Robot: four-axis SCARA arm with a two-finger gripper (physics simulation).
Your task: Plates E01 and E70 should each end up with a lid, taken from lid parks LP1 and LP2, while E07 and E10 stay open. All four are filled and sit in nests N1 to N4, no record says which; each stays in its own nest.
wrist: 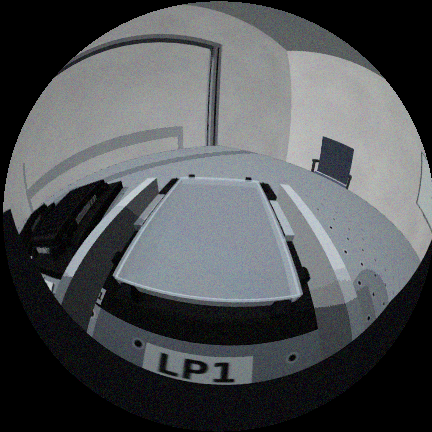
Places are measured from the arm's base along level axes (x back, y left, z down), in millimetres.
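Pixels of known places: gripper, fingertip midpoint: (216,189).
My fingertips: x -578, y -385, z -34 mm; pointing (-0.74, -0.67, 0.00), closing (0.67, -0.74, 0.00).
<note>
Ahead of a thing's pixels: the offset from my fingertips to its middle. "spot": to the spot under its first point. Level surfaces: height alone.
A pale, clear rectangular lid @[dz +8, dx +17, dy +16 mm] (215,240) lies flat on the black base of lid park LP1 @[dz +12, dx +17, dy +15 mm] (210,325), in the middle of the wrist view. The park's white label @[spot: dz +20, dx +87, dy +78 mm] (197,364) reads LP1. My gripper (216,189) is shut on this lid. Its two long fingers run along the left and right sides, and their inner pads touch the lid's side edges. The lid is level, low over the park. The plates E01, E70, E07 and E10 cannot be identified in this view, and lid park LP2 cannot be made out.
Black blocky objects @[dz +3, dx -86, dy +158 mm] (62,220) stand at the left, outside the left finger; a small label on them is unreadable. A grey table top with small holes @[dz +21 mm] (345,227) extends to the right and back. A dark blue chair (336,159) stands beyond it, near the wall.
</note>
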